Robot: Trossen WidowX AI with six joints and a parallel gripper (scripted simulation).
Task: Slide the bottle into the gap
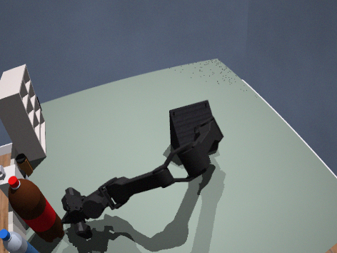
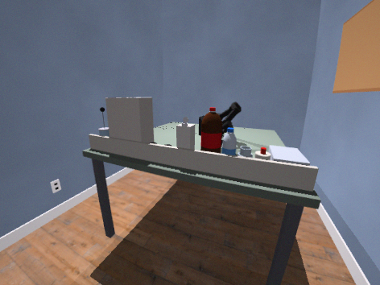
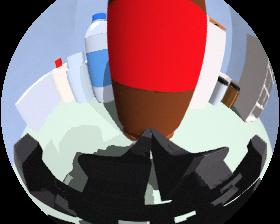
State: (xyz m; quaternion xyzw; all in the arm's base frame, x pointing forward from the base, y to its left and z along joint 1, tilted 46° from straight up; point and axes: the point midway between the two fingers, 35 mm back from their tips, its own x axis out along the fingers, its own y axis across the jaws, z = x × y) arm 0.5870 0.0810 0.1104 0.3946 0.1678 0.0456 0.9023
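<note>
Now: the brown cola bottle 9 cm ahead of my hand, 9 cm above it and 1 cm to the right of it. Round my hand: grey jar (18 cm ahead, 17 cm to the left); low white rail (20 cm to the right, 20 cm ahead, 1 cm below); blue-capped bottle (18 cm ahead, 9 cm to the left, 5 cm above).
</note>
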